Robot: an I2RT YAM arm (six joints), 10 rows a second.
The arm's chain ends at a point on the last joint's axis. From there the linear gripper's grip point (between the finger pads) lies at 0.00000 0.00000 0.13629 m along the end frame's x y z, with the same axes.
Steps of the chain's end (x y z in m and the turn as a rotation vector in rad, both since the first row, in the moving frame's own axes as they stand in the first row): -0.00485, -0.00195, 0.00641, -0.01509, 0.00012, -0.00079; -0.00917, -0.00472, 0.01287, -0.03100, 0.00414, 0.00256; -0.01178, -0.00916, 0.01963, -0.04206, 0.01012, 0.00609; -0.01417, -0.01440, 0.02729, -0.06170, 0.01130, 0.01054
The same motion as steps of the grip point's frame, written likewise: -0.00483, 0.00011, 0.00639, -0.01509, 0.00012, -0.00079; -0.00861, -0.00049, 0.01280, -0.03100, 0.00414, 0.00256; -0.01042, -0.00343, 0.01950, -0.04206, 0.01012, 0.00609; -0.01268, -0.00599, 0.02702, -0.06170, 0.01130, 0.01054
